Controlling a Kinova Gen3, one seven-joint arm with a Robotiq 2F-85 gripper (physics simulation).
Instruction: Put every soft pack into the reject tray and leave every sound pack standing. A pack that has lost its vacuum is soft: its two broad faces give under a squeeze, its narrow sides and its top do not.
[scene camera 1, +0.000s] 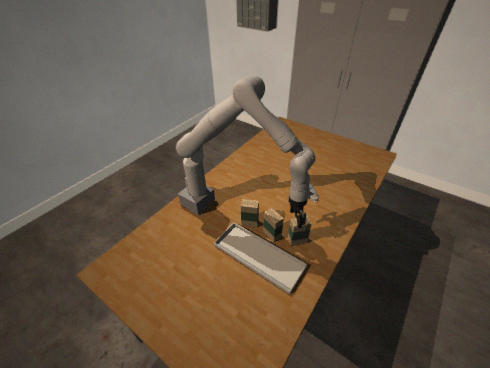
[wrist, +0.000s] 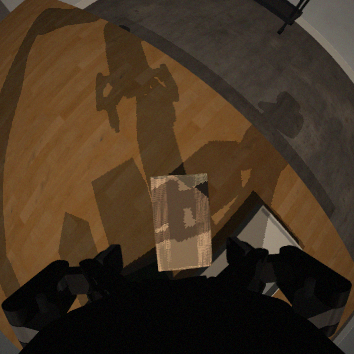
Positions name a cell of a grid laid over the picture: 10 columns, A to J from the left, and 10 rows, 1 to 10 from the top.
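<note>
Wrist view: my gripper (wrist: E8), a reject tray (wrist: H7). Also visible: the tray (scene camera 1: F8).
</note>
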